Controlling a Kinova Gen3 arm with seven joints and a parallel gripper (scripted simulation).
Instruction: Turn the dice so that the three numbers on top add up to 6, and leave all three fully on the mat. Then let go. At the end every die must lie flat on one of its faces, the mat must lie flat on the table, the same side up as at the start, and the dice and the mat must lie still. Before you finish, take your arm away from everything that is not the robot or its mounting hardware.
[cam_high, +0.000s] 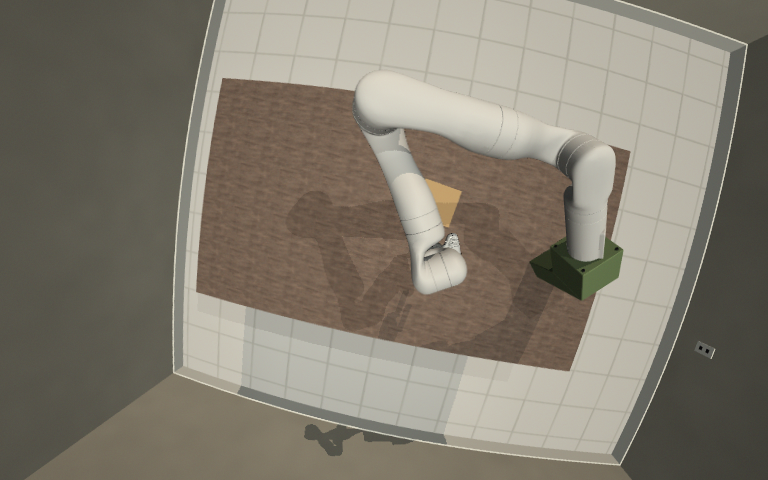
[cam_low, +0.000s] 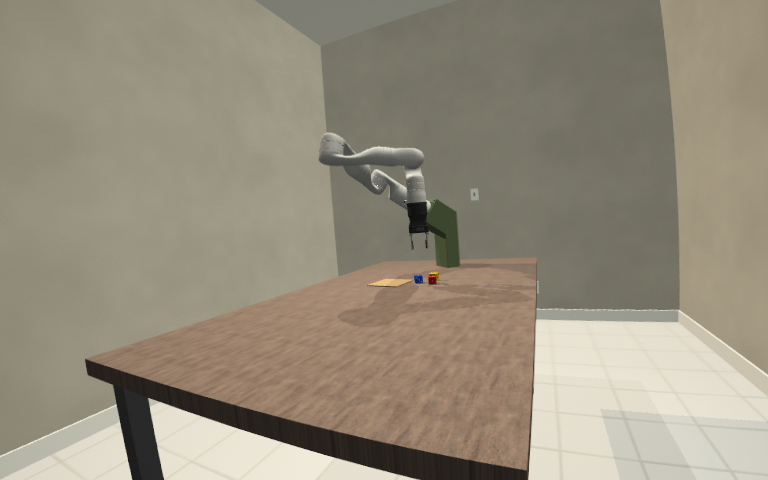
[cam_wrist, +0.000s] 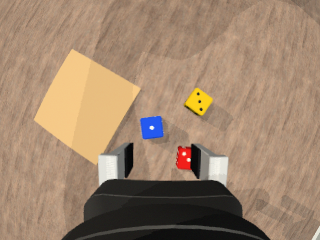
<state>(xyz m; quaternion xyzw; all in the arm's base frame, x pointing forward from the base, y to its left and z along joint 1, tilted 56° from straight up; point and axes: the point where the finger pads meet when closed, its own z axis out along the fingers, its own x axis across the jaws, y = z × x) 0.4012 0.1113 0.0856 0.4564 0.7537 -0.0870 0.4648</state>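
The blue die is 2 cm behind my hand, 2 cm to the right of it and 14 cm below it. Also, from my hand: yellow die (7 cm behind, 4 cm to the left, 14 cm below); then tan mat (3 cm behind, 14 cm to the right, 15 cm below); then red die (2 cm ahead, 4 cm to the left, 14 cm below).
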